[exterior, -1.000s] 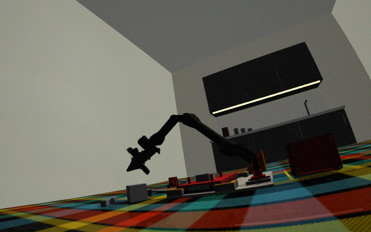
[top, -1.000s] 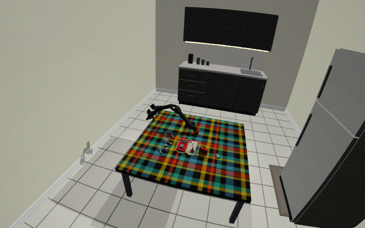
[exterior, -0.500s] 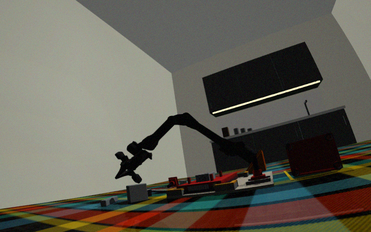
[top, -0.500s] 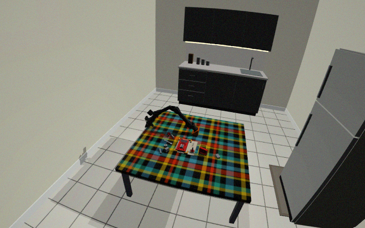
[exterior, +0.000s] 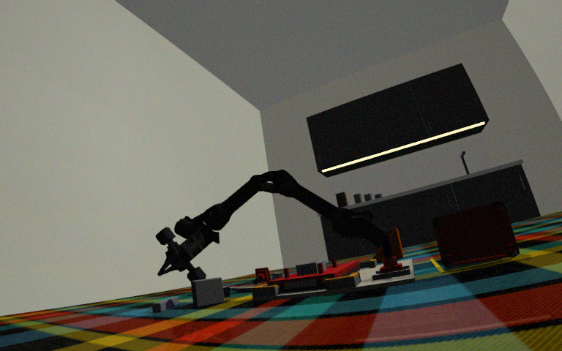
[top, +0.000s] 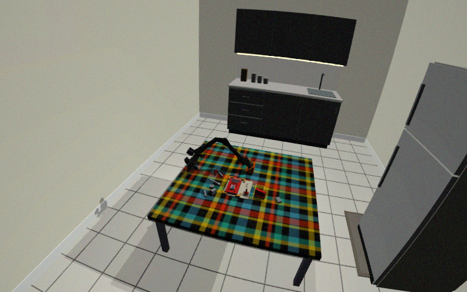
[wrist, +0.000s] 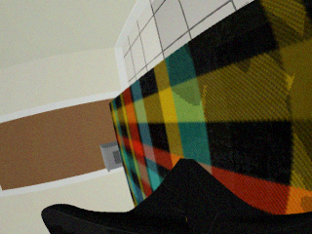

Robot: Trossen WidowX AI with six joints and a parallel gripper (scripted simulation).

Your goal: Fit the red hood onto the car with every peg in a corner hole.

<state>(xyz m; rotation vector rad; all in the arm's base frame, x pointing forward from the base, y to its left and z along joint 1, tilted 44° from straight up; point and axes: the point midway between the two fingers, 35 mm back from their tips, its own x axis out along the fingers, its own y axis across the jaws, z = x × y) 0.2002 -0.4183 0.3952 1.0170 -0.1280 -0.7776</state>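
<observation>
Now: the red hood 140 mm ahead of my gripper tip, 690 mm to the left of it and 20 mm below it. Round my gripper tip: white jig plate: 70 mm ahead, 480 mm to the left, 40 mm below; then grey engine block: 110 mm ahead, 450 mm to the left, 30 mm below.
</observation>
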